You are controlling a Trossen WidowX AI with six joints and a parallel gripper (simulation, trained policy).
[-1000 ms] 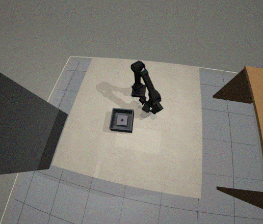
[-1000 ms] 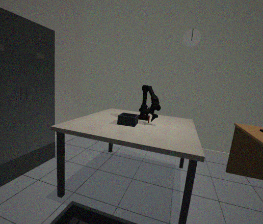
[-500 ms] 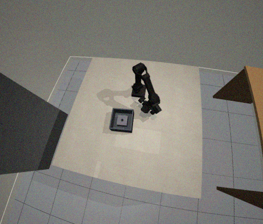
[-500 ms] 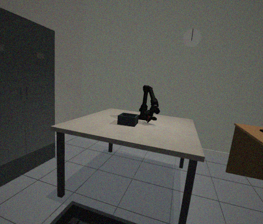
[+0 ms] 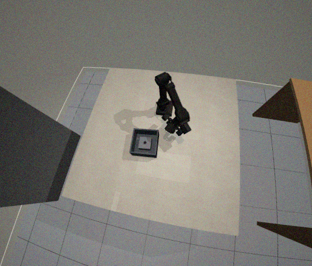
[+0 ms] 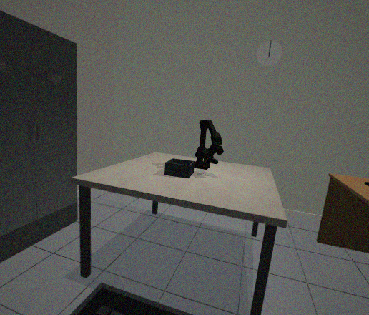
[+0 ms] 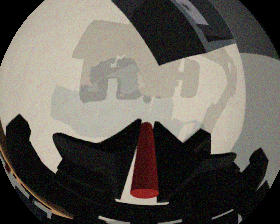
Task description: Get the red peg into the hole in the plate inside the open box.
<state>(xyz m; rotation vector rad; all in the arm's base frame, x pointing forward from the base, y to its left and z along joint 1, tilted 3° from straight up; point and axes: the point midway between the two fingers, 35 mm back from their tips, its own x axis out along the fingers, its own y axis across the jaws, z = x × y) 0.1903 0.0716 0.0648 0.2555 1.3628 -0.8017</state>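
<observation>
Now: the grey plate 170 mm to the right of my gripper tip, 130 mm ahead of it and 20 mm below it. The rest, counted from my gripper tip: dark box 170 mm to the right, 130 mm ahead, 40 mm below; red peg 30 mm above, 10 mm to the left.
</observation>
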